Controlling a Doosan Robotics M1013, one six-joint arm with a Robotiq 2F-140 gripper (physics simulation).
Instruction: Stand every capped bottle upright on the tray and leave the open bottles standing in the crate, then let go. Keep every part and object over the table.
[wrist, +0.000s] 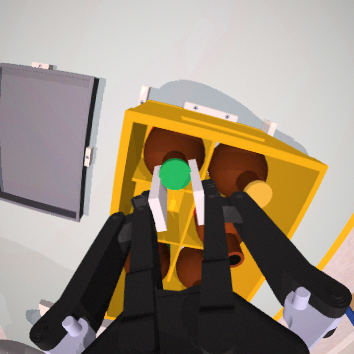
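The yellow crate holds several brown bottles in its compartments. A bottle with a green cap stands in the top left compartment. My gripper is shut on this cap, one pale finger pad on each side. A second bottle at the top right has a tan disc, seemingly a cap, on its neck. A bottle with an open dark mouth is partly behind my right finger. Two more bottles are mostly hidden by the gripper. The grey tray lies left of the crate.
The crate's dividers and walls stand close around the fingers. White brackets stand along the crate's far side, and one is at the tray's right edge. A yellow strip runs along the right side, with a blue object at the lower right.
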